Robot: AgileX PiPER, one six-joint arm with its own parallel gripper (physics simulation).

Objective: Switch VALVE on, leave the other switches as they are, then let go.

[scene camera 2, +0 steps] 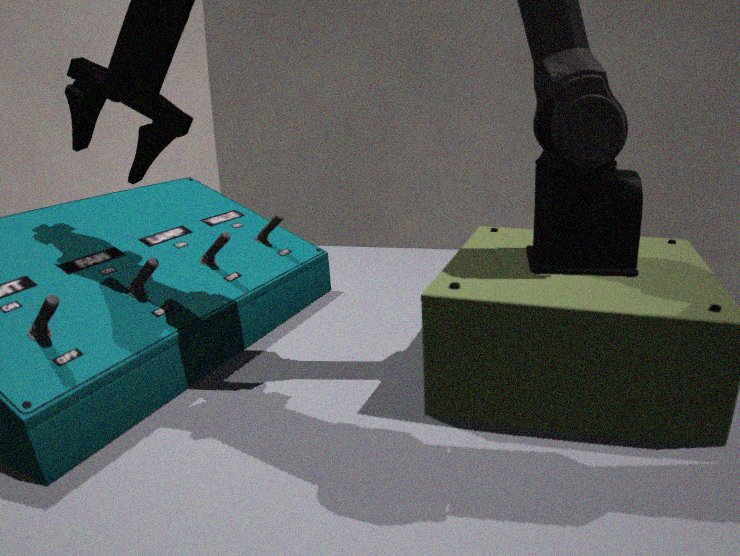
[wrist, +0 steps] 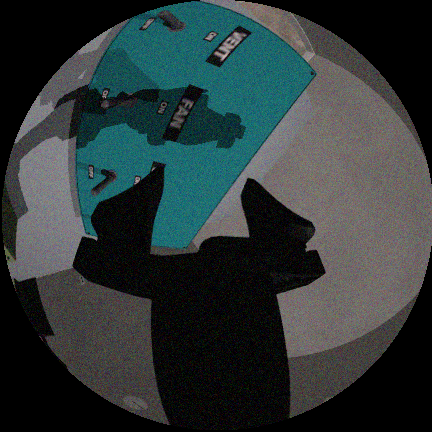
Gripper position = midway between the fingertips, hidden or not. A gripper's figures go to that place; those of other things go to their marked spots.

Labels:
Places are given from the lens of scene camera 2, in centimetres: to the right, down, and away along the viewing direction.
my gripper [scene camera 2: 107, 164]: -29, -12, 51
teal switch panel [scene camera 2: 112, 353]: -23, 7, 42

